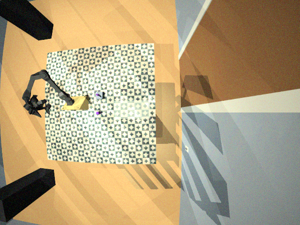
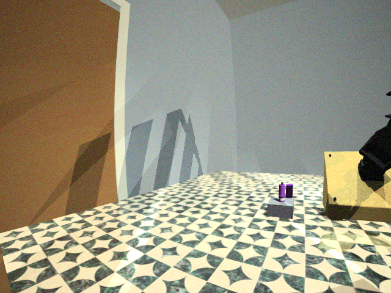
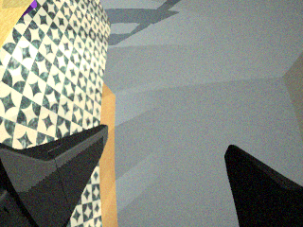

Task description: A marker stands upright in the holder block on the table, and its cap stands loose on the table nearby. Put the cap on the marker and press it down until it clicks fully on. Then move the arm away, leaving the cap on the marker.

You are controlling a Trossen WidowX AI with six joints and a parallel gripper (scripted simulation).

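Right now my gripper tip is 35 cm short of the purple cap, 3 cm to the right of it and 32 cm above it. Round my gripper tip: grey holder block (36 cm ahead, 21 cm to the left, 33 cm below).
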